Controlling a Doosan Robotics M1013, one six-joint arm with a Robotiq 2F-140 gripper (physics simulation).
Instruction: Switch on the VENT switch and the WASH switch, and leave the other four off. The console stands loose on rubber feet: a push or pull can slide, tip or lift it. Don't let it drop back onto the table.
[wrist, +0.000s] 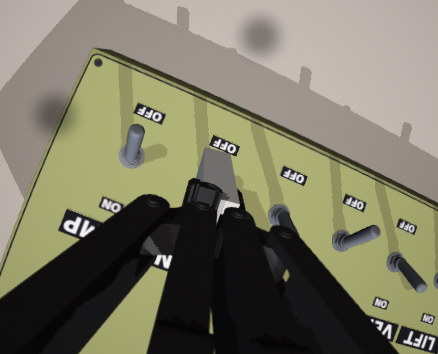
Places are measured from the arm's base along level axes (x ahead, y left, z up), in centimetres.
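Pixels of known places: gripper, between the fingertips: (211, 171).
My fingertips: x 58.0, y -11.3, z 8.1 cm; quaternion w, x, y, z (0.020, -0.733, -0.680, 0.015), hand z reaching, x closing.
Note:
For each thing: its top centre in the pictures, then the offset to it from my fingertips. "spot": a spot on its surface instead. Level surfaces: height alone.
- VENT switch, a spot on its surface: (409, 273) spot: dx +8.3, dy +21.5, dz -5.7 cm
- PUMP switch, a spot on its surface: (134, 143) spot: dx +0.7, dy -5.6, dz -5.4 cm
- LIFT label, centre of its top: (422, 343) dx +16.9, dy +27.6, dz -5.5 cm
- pale table, height of its surface: dz -17.6 cm
The yellow-green console (107, 85) fills much of the view, its lettering upside down. The VENT switch (409, 273), near the right edge, leans to its ON side; part of its label (385, 328) shows. The WASH label does not show. The third switch from the left (280, 216) leans towards ON, partly covered by a gripper link. The fourth (357, 237) leans towards OFF. The PUMP switch (134, 143) at the left leans to OFF. My gripper (211, 171) is shut and empty, over the second switch position, just below its OFF mark. It hides that switch; contact cannot be told.
The LIFT label (418, 339) is at the lower right, and the base of its switch (436, 280) is cut by the right edge. The console's far edge runs from upper left to right. Beyond it the pale table (350, 35) carries the console's shadow.

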